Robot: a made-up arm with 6 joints. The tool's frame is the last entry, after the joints.
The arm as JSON. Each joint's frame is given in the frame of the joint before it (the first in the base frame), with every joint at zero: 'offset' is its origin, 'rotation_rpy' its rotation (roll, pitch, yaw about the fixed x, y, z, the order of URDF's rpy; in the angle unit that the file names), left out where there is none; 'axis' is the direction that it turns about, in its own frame. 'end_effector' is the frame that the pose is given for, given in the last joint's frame.
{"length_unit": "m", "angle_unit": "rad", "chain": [
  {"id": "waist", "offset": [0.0, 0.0, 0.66], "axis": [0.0, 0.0, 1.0]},
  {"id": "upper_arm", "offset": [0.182, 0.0, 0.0], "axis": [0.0, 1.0, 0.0]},
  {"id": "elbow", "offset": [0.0, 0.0, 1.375], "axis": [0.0, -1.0, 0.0]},
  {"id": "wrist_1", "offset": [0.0, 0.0, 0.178], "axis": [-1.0, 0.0, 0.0]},
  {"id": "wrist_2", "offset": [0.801, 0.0, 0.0], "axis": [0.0, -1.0, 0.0]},
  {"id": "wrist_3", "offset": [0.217, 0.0, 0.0], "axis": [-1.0, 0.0, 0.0]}
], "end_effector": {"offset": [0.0, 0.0, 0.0]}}
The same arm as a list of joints. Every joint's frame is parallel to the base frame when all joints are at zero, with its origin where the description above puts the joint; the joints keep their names.
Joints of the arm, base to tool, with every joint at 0 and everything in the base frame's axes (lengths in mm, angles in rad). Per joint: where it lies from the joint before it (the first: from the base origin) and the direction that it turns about. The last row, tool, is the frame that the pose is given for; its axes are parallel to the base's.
waist: axis +z origin 0.0 0.0 660.0
upper_arm: axis +y origin 182.0 0.0 0.0
elbow: axis -y origin 0.0 0.0 1375.0
wrist_1: axis -x origin 0.0 0.0 178.0
wrist_2: axis -y origin 801.0 0.0 0.0
wrist_3: axis -x origin 217.0 0.0 0.0
tool: origin 0.0 0.0 0.0

